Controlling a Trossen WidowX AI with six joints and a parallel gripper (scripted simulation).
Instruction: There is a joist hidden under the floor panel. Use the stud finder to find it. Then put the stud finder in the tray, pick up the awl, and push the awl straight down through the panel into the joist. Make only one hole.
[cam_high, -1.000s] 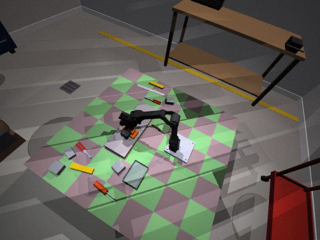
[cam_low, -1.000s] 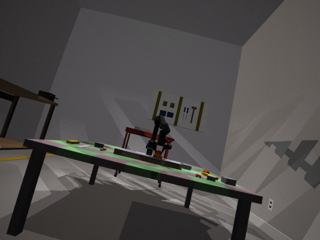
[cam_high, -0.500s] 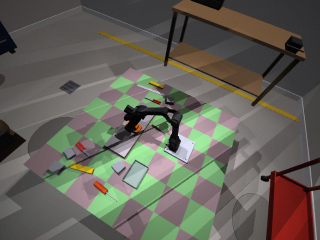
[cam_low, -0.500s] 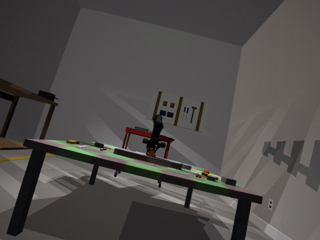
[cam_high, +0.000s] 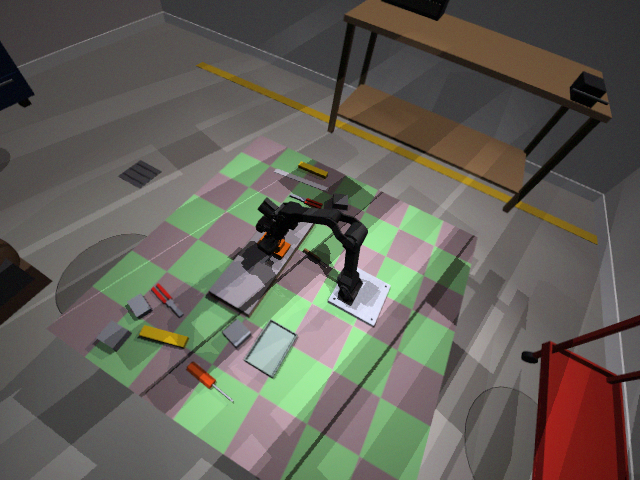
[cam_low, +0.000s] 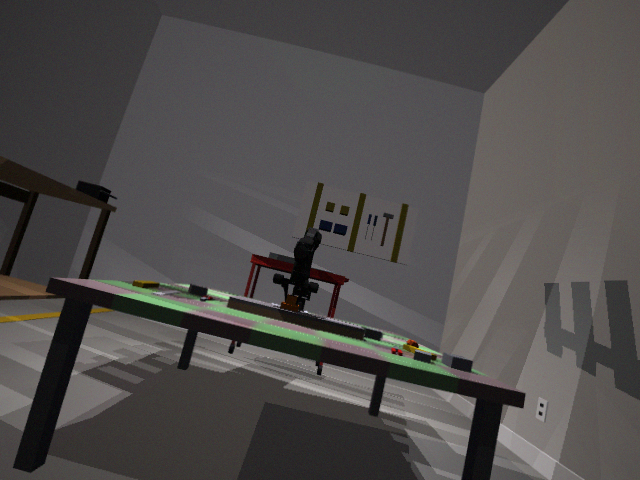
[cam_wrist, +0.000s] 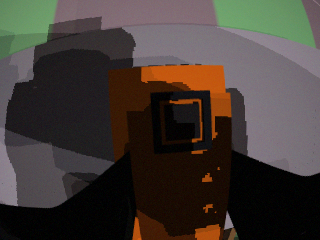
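Now: the glass-like tray 22 cm behind my gripper tip, 35 cm to the left of it and 5 cm below it. From my gripper tip the other things lie so: awl (19 cm behind, 6 cm to the right, 6 cm below); ruler (10 cm ahead, 45 cm to the right, 6 cm below); orange stud finder (1 cm ahead, 2 cm above).
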